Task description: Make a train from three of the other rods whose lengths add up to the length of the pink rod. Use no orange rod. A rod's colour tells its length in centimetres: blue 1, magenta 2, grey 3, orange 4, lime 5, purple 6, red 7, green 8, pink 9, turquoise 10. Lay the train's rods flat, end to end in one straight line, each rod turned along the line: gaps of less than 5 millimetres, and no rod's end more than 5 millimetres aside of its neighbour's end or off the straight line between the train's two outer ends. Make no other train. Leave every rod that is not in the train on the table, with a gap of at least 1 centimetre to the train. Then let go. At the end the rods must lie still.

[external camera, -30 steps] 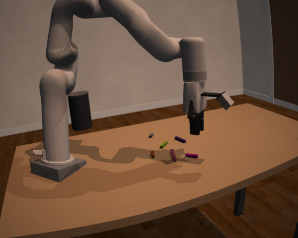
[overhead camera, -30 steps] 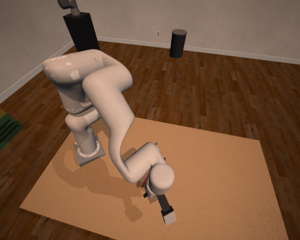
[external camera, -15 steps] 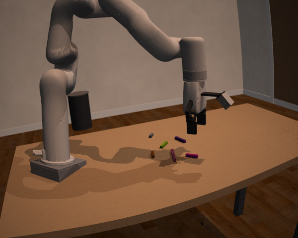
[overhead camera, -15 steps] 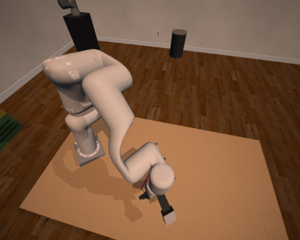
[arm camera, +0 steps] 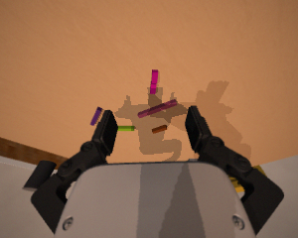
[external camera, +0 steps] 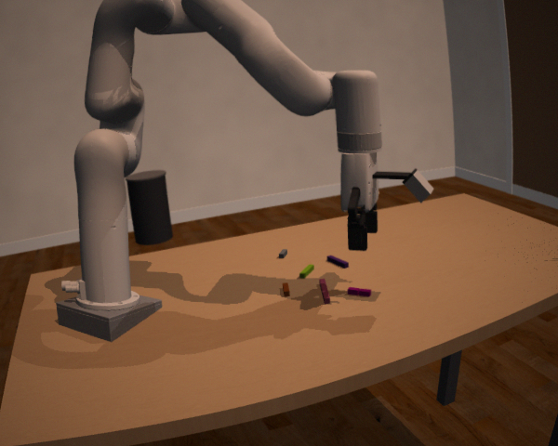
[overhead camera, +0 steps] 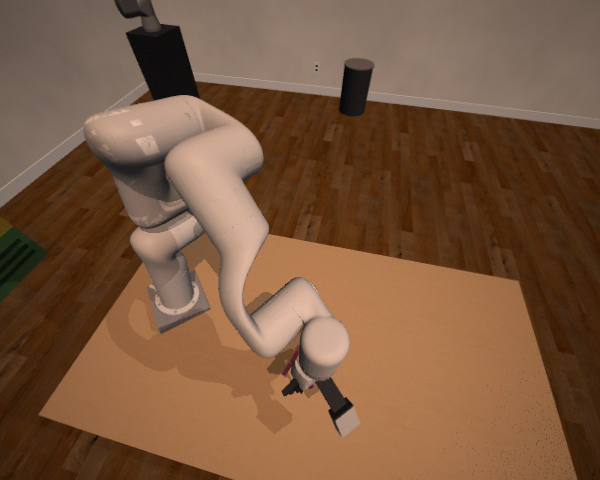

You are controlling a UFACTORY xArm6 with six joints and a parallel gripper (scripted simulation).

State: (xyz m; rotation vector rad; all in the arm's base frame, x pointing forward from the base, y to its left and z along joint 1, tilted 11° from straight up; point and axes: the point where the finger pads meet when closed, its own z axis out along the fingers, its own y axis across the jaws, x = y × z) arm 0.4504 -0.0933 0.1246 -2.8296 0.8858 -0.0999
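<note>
Now: the lime rod 14 cm to the left of my hand, 10 cm below it and 7 cm behind it. The rest, counted from my hand: purple rod: 16 cm to the left, 10 cm below; orange rod: 13 cm behind, 10 cm below, 7 cm to the left; pink rod: 10 cm below, 7 cm behind, 3 cm to the left.
</note>
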